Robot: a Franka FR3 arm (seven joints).
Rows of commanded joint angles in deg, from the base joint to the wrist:
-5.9, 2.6, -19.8, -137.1, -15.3, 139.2, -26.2
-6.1, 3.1, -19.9, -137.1, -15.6, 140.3, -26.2
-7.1, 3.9, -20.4, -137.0, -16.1, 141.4, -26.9
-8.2, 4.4, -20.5, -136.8, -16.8, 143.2, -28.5
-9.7, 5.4, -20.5, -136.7, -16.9, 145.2, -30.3
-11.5, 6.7, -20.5, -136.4, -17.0, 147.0, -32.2
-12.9, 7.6, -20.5, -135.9, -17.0, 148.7, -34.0
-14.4, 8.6, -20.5, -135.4, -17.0, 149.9, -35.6
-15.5, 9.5, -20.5, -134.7, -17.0, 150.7, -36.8
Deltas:
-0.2, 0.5, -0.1, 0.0, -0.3, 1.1, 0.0
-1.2, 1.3, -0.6, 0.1, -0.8, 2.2, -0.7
-2.3, 1.8, -0.7, 0.3, -1.5, 4.0, -2.3
-3.8, 2.8, -0.7, 0.4, -1.6, 6.0, -4.1
-5.6, 4.1, -0.7, 0.7, -1.7, 7.8, -6.0
-7.0, 5.0, -0.7, 1.2, -1.7, 9.5, -7.8
-8.5, 6.0, -0.7, 1.7, -1.7, 10.7, -9.4
-9.6, 6.9, -0.7, 2.4, -1.7, 11.5, -10.6

